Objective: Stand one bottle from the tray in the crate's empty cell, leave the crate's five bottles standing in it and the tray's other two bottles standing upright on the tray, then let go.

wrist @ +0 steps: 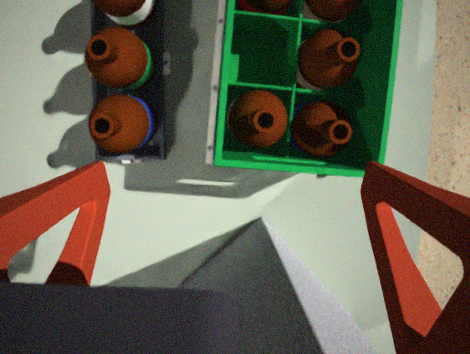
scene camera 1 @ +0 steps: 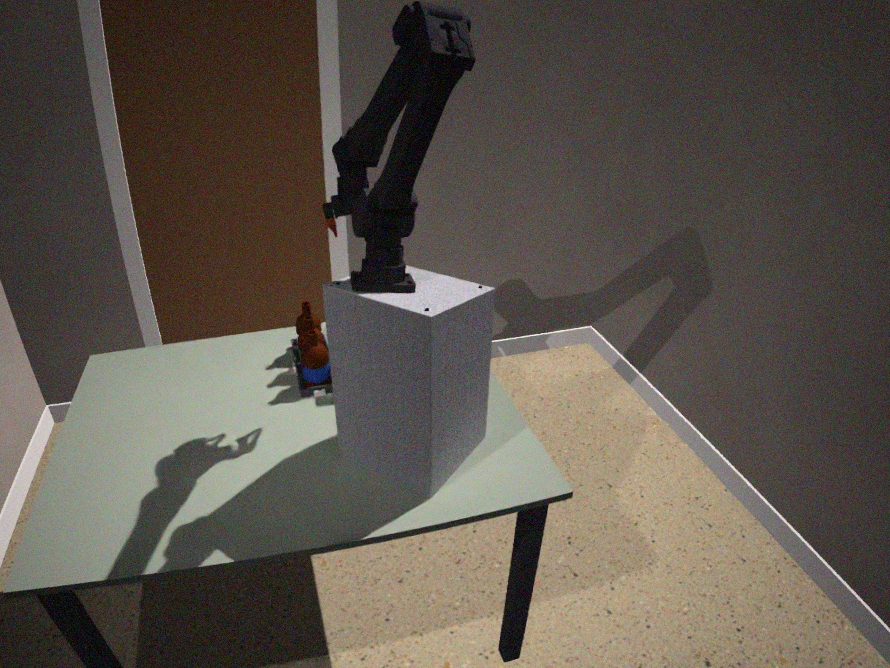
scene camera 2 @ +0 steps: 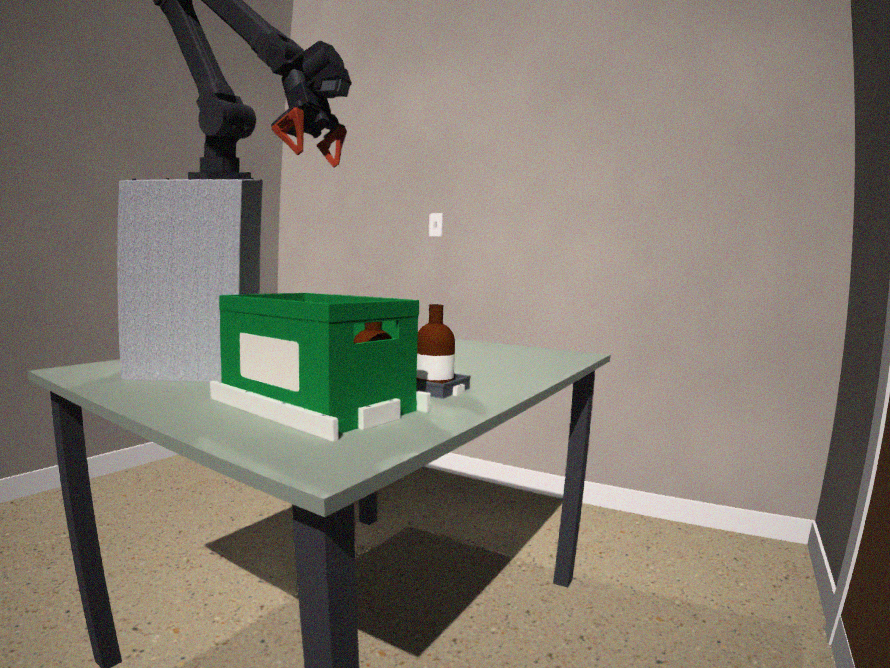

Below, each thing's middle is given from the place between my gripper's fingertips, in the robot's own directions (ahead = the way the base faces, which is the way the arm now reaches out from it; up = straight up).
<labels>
Right now my hand is 8 cm short of the green-labelled bottle (wrist: 115, 56), 14 cm to the right of it and 34 cm above it. Also, from my hand: crate rail (scene camera 2: 299, 418) 11 cm ahead, 19 cm to the right, 41 cm below.
</labels>
